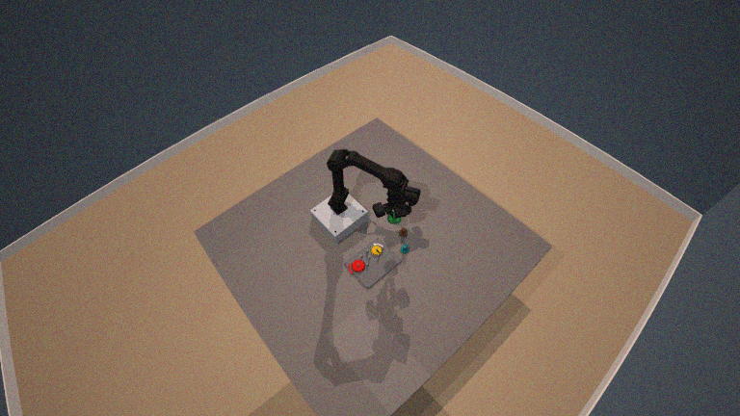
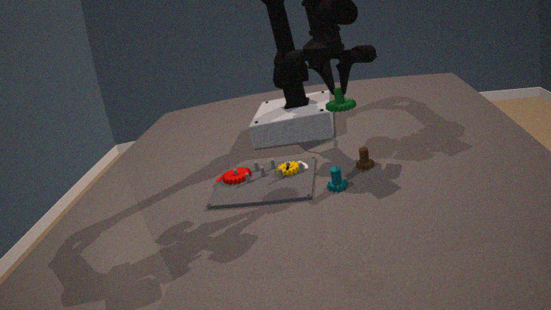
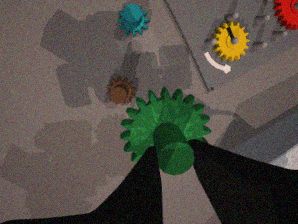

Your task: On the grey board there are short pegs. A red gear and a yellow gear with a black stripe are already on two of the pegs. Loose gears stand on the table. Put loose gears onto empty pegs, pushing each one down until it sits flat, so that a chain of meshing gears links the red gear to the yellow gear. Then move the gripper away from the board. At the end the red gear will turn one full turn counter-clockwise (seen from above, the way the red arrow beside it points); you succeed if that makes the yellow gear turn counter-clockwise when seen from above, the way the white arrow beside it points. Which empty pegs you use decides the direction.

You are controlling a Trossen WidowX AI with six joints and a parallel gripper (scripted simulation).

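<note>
The grey board lies 18 cm to the right of my gripper tip, 15 cm below it and 6 cm ahead of it. The rest, counted from my gripper tip: teal gear (14 cm below, 10 cm ahead, 3 cm to the right); then green gear (1 cm below); then brown gear (14 cm below, 3 cm to the left, 3 cm ahead).
</note>
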